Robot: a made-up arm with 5 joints. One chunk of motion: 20 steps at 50 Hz.
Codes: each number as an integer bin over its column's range. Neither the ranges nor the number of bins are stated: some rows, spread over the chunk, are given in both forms.
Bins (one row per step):
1: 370 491 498 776 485
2: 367 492 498 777 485
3: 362 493 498 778 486
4: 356 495 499 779 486
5: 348 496 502 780 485
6: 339 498 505 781 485
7: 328 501 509 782 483
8: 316 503 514 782 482
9: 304 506 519 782 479
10: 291 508 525 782 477
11: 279 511 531 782 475
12: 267 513 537 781 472
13: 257 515 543 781 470
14: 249 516 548 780 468
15: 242 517 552 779 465
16: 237 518 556 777 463
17: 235 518 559 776 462
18: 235 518 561 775 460
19: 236 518 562 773 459
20: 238 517 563 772 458
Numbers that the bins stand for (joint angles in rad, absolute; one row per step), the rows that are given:
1: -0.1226 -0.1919 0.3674 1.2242 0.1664
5: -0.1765 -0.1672 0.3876 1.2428 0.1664
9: -0.2845 -0.1180 0.4736 1.2521 0.1318
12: -0.3752 -0.0835 0.5646 1.2475 0.0914
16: -0.4488 -0.0589 0.6606 1.2289 0.0395
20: -0.4463 -0.0638 0.6960 1.2057 0.0107
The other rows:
2: -0.1299 -0.1869 0.3674 1.2289 0.1664
3: -0.1422 -0.1820 0.3674 1.2335 0.1722
4: -0.1569 -0.1722 0.3725 1.2382 0.1722
6: -0.1986 -0.1574 0.4028 1.2475 0.1664
7: -0.2256 -0.1426 0.4230 1.2521 0.1549
8: -0.2550 -0.1328 0.4483 1.2521 0.1491
10: -0.3163 -0.1081 0.5039 1.2521 0.1203
11: -0.3458 -0.0934 0.5342 1.2521 0.1087
13: -0.3997 -0.0737 0.5949 1.2475 0.0799
14: -0.4193 -0.0687 0.6202 1.2428 0.0684
15: -0.4365 -0.0638 0.6404 1.2382 0.0511
17: -0.4537 -0.0589 0.6758 1.2242 0.0338
18: -0.4537 -0.0589 0.6859 1.2196 0.0223
19: -0.4512 -0.0589 0.6909 1.2103 0.0165

